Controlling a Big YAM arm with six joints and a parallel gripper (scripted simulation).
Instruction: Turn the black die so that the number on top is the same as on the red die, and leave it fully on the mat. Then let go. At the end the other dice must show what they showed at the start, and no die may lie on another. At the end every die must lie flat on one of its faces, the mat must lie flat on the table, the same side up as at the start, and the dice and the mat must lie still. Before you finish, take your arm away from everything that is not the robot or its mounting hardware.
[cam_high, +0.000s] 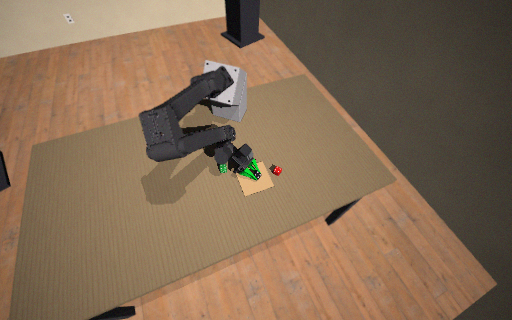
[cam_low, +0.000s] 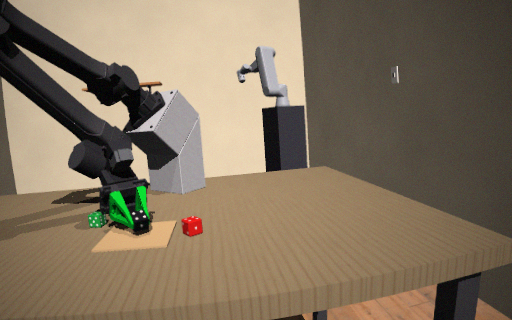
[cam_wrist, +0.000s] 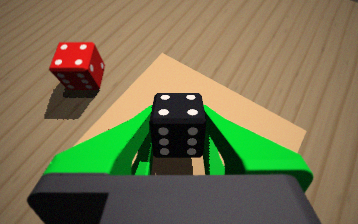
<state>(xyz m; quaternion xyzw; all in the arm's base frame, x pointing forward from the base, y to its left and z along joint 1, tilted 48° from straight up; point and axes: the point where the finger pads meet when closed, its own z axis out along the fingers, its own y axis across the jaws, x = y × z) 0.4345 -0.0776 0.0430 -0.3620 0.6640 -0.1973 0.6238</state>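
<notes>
Right now my hand is 3 cm above the tan mat, 1 cm to the left of it and 1 cm past it. Round my hand: red die 10 cm to the left, 3 cm ahead, 2 cm below; black die right at my hand; green die 14 cm behind, 9 cm to the right, 2 cm below.
</notes>
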